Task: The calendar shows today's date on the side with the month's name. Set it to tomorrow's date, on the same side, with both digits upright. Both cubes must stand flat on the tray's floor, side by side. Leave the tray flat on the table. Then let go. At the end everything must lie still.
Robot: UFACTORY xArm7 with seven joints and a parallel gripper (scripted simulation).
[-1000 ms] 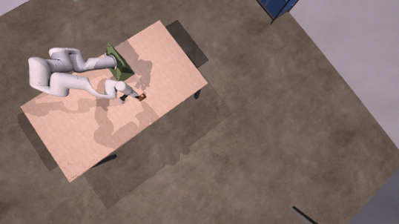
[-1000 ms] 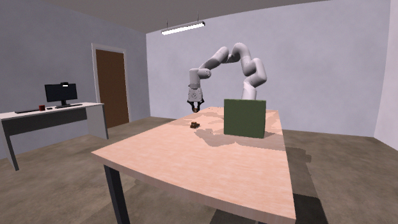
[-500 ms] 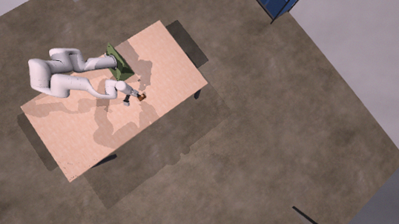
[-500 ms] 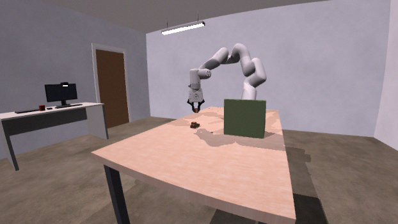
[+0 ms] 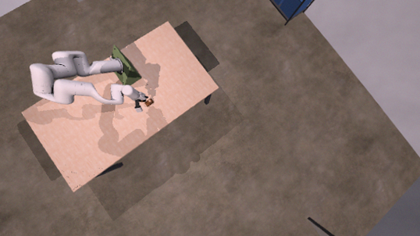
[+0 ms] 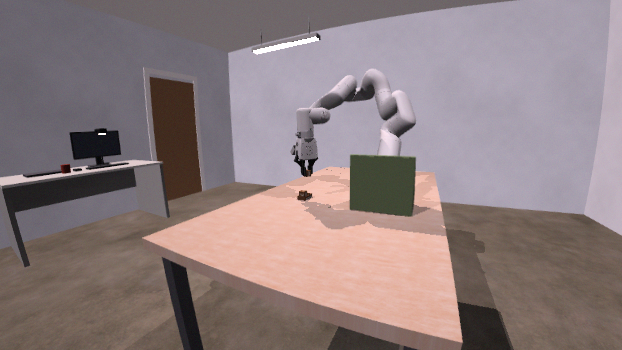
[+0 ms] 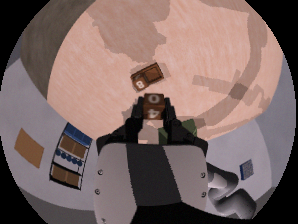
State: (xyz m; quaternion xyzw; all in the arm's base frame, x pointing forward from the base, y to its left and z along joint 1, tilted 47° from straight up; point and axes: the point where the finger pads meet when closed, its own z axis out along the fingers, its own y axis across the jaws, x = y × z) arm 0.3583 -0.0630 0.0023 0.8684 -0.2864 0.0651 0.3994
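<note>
My gripper is now 10 mm above the digit cube. From my hand the other things lie so: tray (10 mm ahead, 10 mm to the left, 120 mm below); then calendar cube (10 mm ahead, 30 mm to the left, 110 mm below).
</note>
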